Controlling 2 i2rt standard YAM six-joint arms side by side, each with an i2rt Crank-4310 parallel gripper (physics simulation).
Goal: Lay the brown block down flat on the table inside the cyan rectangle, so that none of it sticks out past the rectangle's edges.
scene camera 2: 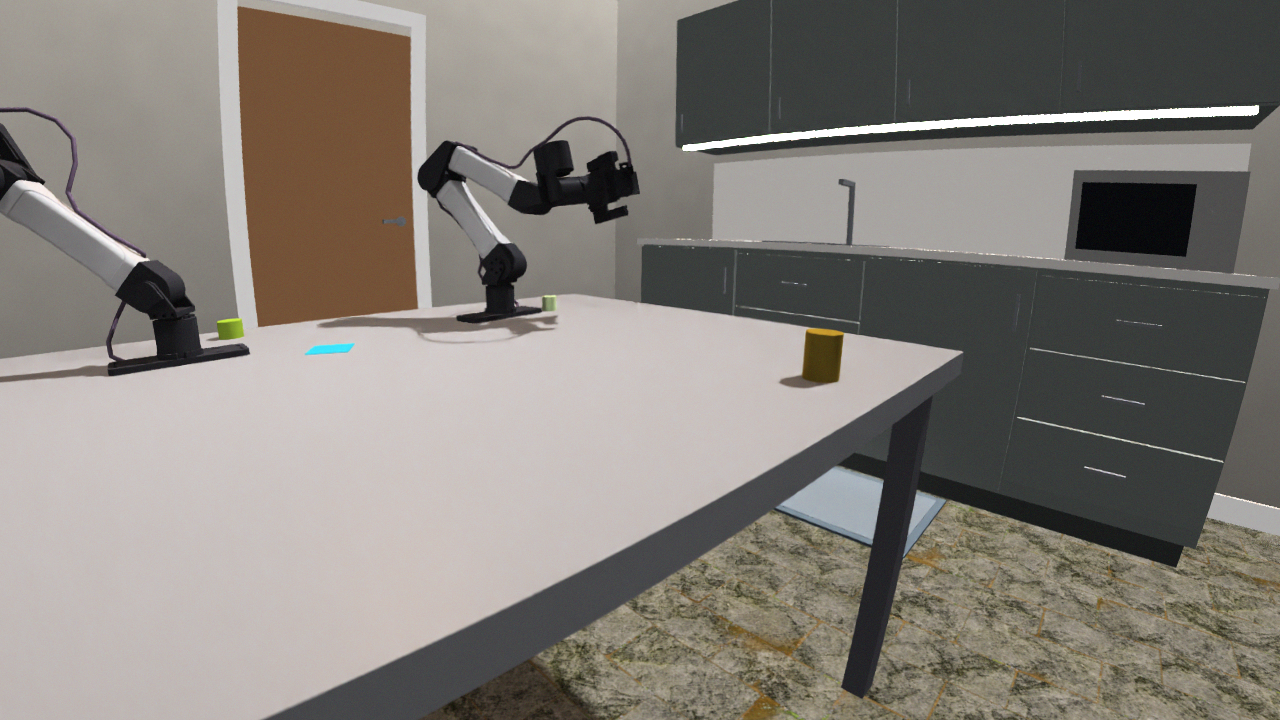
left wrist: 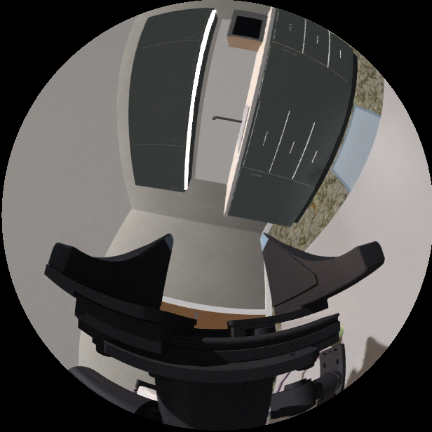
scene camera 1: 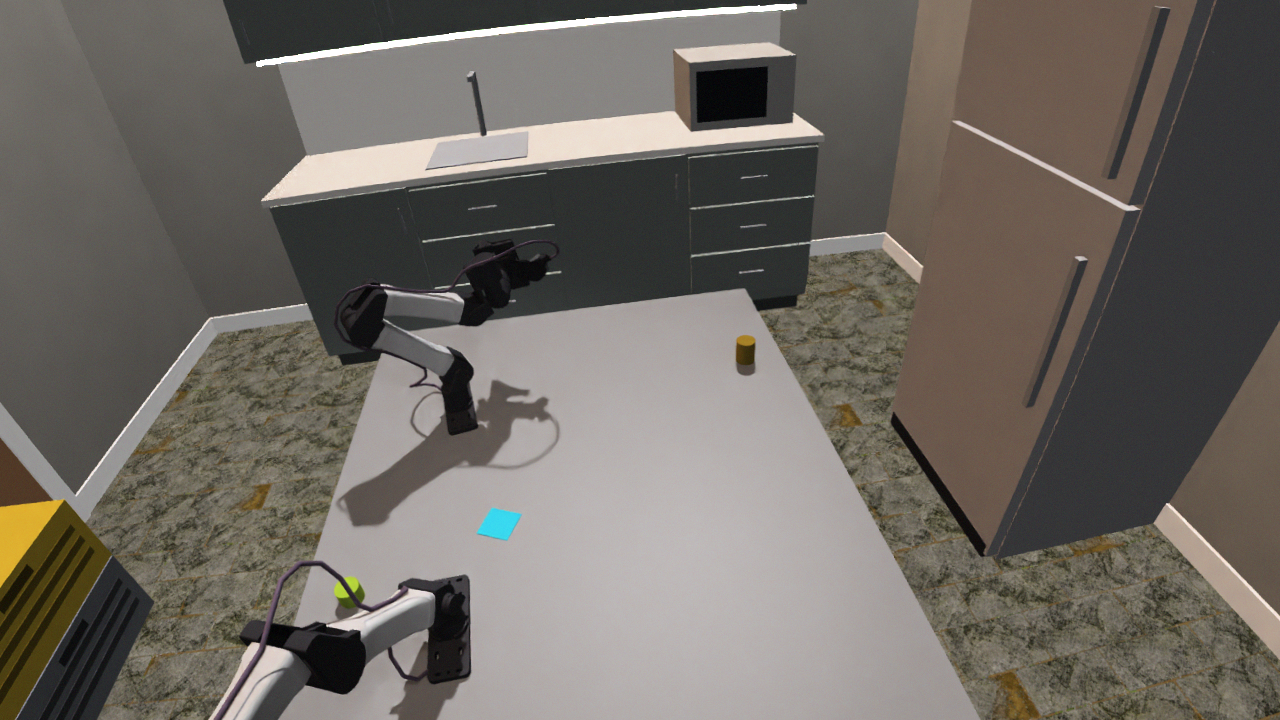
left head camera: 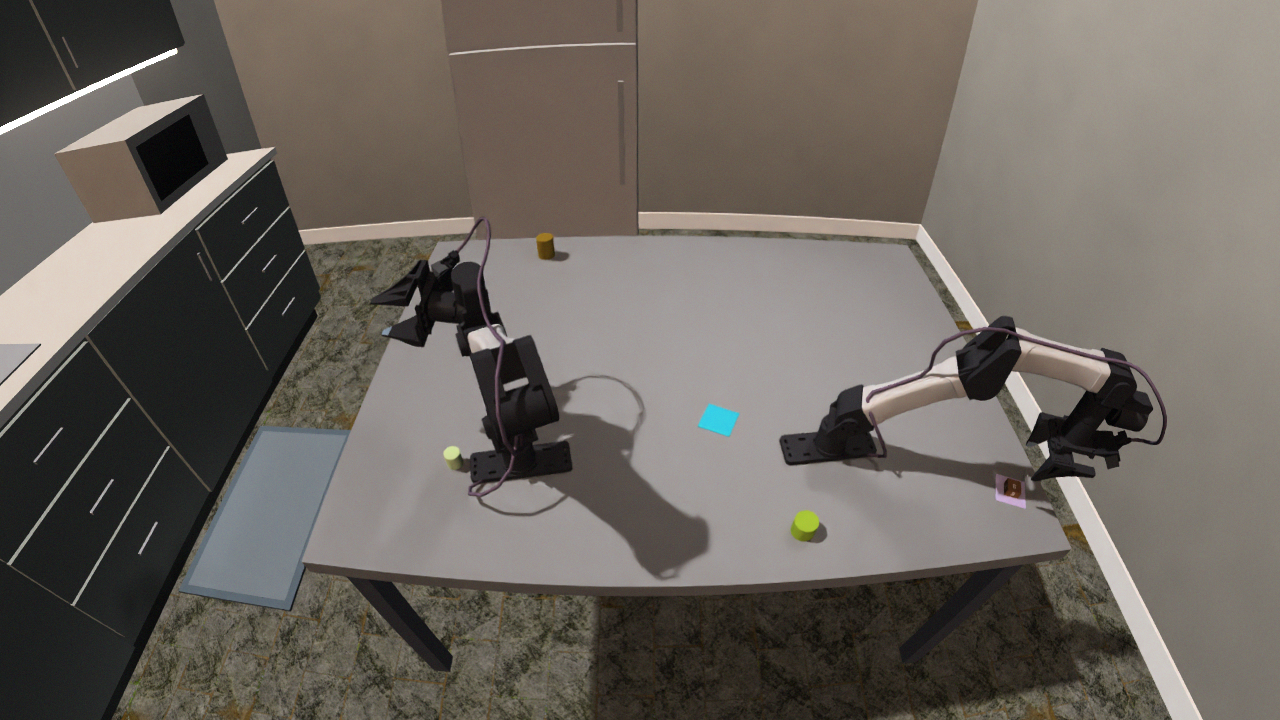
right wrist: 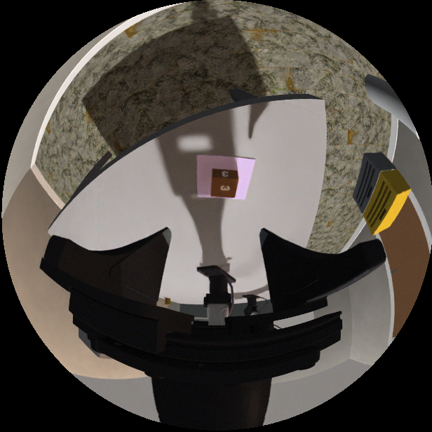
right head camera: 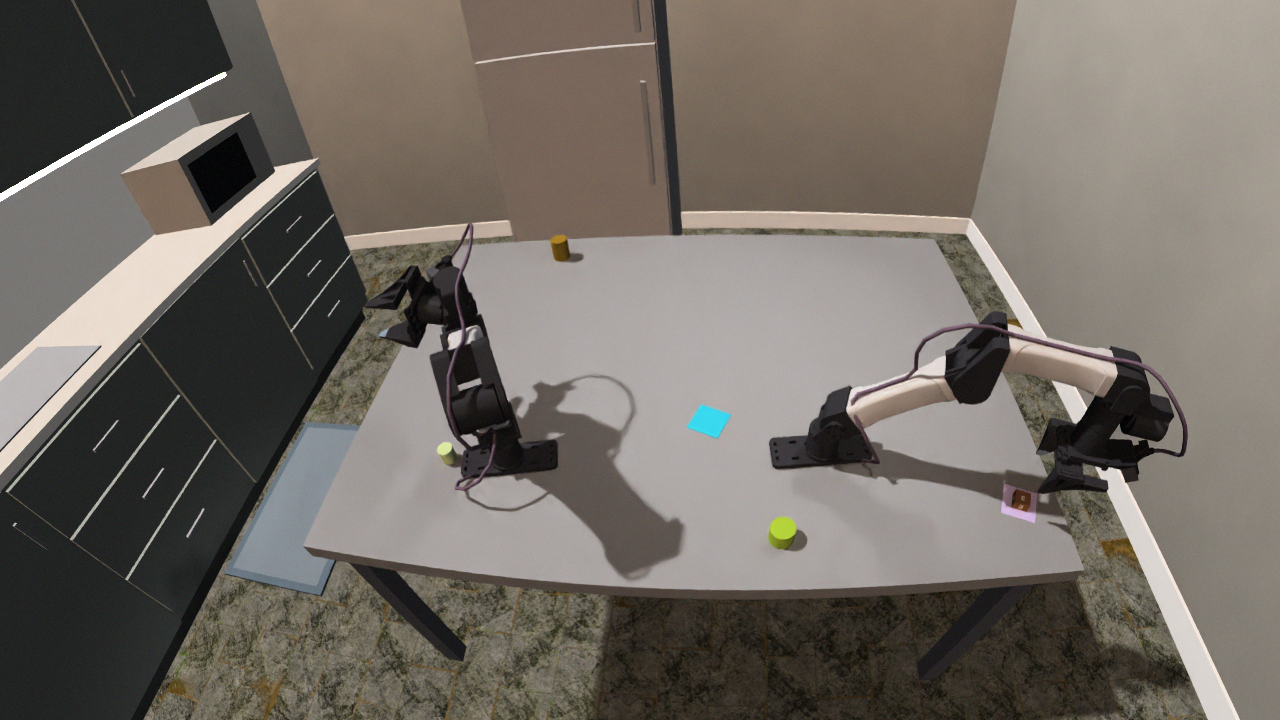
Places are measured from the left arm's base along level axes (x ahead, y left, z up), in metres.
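Where they show: left gripper, fingertip midpoint: (left head camera: 376, 317) (right head camera: 372, 319); right gripper, fingertip midpoint: (left head camera: 1030, 462) (right head camera: 1039, 473); left arm's base at its link origin: (scene camera 2: 500, 316) (scene camera 1: 459, 407) (left head camera: 520, 463) (right head camera: 509, 460); right arm's base at its link origin: (scene camera 2: 181, 361) (scene camera 1: 450, 627) (left head camera: 828, 447) (right head camera: 820, 451).
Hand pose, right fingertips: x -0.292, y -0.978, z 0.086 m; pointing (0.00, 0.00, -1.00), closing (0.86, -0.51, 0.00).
Note:
Each offset is from my right fingertips to the top centre of the thing. "spot": to the spot under its first point.
The brown block @(dx -0.006, dy +0.009, dz -0.067 m) (left head camera: 1012, 488) (right head camera: 1021, 500) (right wrist: 224, 189), with white markings, rests on a pink square @(spot: dx -0.022, dy +0.041, dz -0.085 m) (left head camera: 1003, 500) (right head camera: 1010, 511) (right wrist: 204, 175) near the table's right front corner in the head views. The cyan rectangle @(spot: dx +0.328, dy +0.570, dz -0.085 m) (left head camera: 718, 420) (right head camera: 708, 420) (scene camera 1: 499, 523) (scene camera 2: 330, 349) lies bare on the table between the two arm bases. My right gripper (left head camera: 1034, 458) (right head camera: 1040, 470) (right wrist: 214, 230) is open and empty, raised near the block and apart from it. My left gripper (left head camera: 380, 316) (right head camera: 375, 319) (left wrist: 216, 236) is open and empty, raised at the table's left edge in the head views.
A lime cylinder @(dx +0.037, dy +0.490, dz -0.052 m) (left head camera: 804, 525) (right head camera: 782, 532) (scene camera 1: 349, 591) (scene camera 2: 230, 328) stands near the front edge. A pale green cylinder @(dx +0.314, dy +1.111, dz -0.052 m) (left head camera: 452, 458) (right head camera: 446, 454) (scene camera 2: 549, 302) stands beside the left arm's base. An ochre cylinder @(dx +1.025, dy +0.872, dz -0.025 m) (left head camera: 546, 246) (right head camera: 560, 248) (scene camera 1: 745, 350) (scene camera 2: 822, 355) stands at the far edge in the head views.

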